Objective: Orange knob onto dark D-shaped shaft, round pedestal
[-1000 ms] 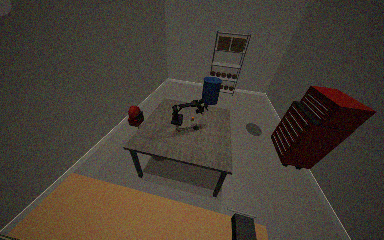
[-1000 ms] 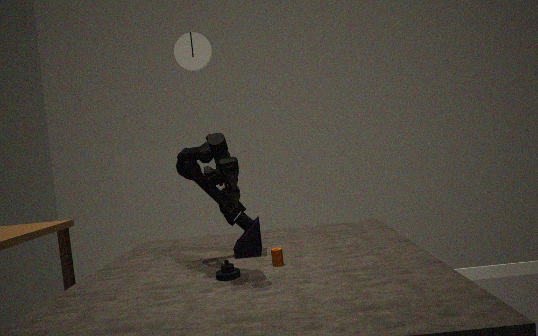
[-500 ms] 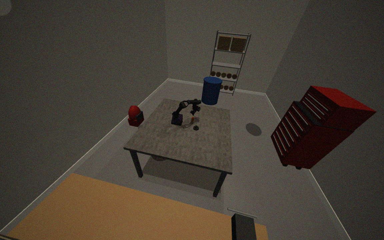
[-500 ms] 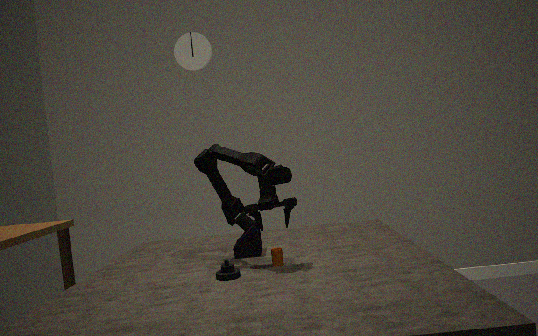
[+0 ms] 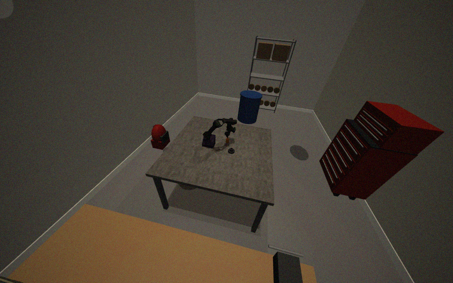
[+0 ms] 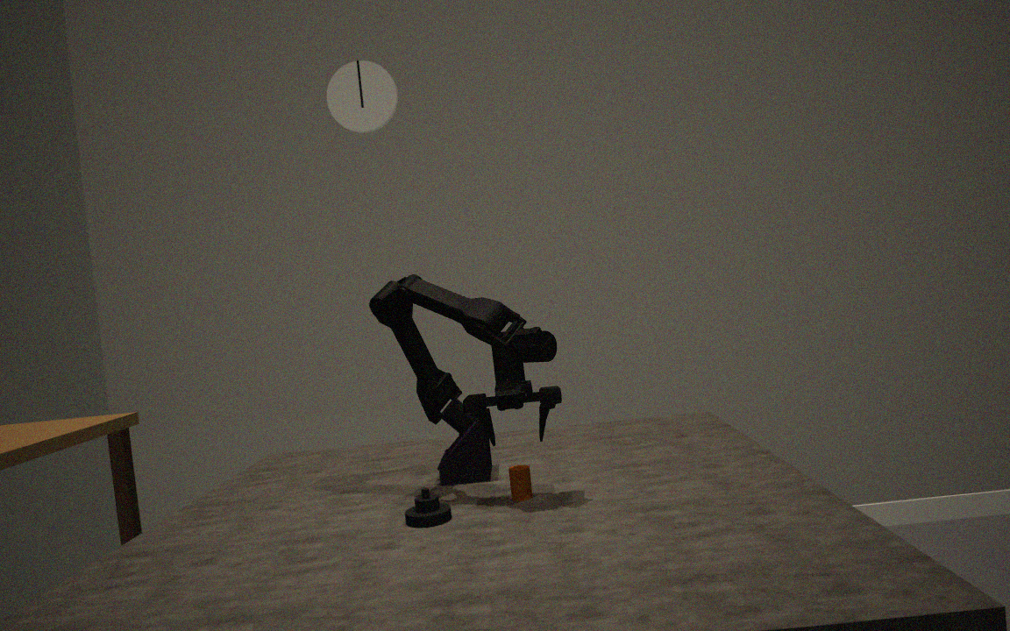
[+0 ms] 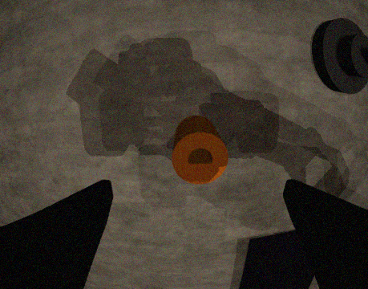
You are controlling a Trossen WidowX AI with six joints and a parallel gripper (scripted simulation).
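The orange knob lies 1 cm behind my gripper tip and 8 cm below it. From my gripper tip the other things lie so: dark round pedestal (6 cm ahead, 19 cm to the right, 8 cm below).
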